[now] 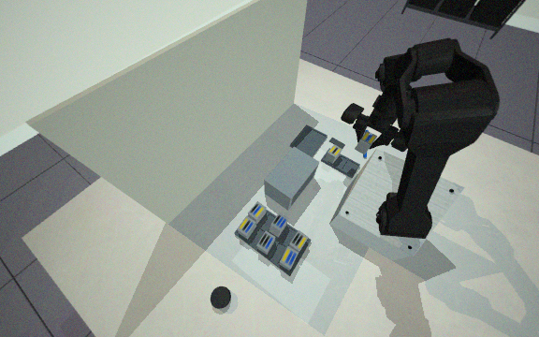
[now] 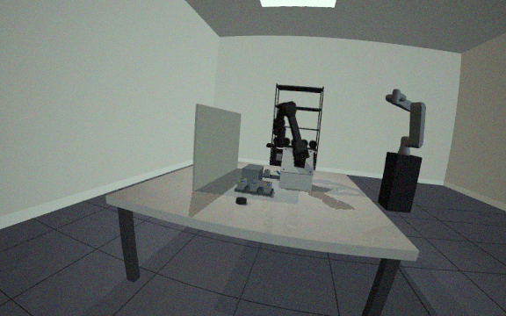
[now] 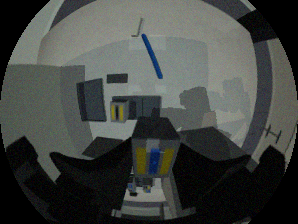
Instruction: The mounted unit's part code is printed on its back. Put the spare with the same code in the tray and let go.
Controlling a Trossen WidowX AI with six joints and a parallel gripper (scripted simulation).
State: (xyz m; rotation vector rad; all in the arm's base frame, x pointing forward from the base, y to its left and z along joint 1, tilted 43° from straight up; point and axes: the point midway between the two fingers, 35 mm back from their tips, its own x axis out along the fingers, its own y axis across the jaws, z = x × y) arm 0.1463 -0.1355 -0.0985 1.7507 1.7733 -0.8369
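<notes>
Right now the dark flat tray is 180 mm ahead of my gripper tip, 140 mm below it and 30 mm to the right of it. Also, from my gripper tip: grey holder (140 mm below, 40 mm ahead); grey spare (20 mm above); striped spare (100 mm below, 70 mm ahead).
</notes>
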